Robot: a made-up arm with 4 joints.
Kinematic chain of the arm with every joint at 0, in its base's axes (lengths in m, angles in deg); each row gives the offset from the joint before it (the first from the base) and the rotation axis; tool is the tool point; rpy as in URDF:
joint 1: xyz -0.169 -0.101 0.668 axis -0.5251 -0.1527 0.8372
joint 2: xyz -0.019 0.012 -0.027 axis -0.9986 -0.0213 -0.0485
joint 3: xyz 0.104 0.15 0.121 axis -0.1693 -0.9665 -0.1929
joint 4: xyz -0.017 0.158 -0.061 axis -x
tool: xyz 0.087 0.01 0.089 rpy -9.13 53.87 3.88
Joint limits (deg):
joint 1: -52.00..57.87
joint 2: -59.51..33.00
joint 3: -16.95..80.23
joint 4: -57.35..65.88
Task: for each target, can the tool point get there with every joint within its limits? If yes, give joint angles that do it. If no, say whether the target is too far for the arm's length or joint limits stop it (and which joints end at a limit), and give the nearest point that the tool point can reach.
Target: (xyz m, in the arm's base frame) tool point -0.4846 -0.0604 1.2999
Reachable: no: too far | nearest point -0.2005 0.1344 0.9560 | short by 0.487 m
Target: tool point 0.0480 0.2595 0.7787
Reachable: yes | joints -8.10 10.22 67.49 34.53
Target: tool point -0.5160 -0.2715 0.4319
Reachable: no: joint limits stop it (at a limit: joint 1, joint 2, joint 3) | nearest point -0.3116 0.1744 0.4769 | short by 0.493 m
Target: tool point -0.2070 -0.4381 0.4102
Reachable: no: joint limits stop it (at a limit: joint 1, joint 2, joint 4) | nearest point -0.0941 -0.3229 0.8525 | short by 0.471 m
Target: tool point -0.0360 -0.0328 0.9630
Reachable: yes | joints -1.66 -45.07 62.72 -29.35
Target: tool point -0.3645 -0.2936 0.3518
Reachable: no: joint limits stop it (at a limit: joint 1, joint 2, joint 3, joint 4) | nearest point -0.2783 0.1497 0.3143 | short by 0.453 m
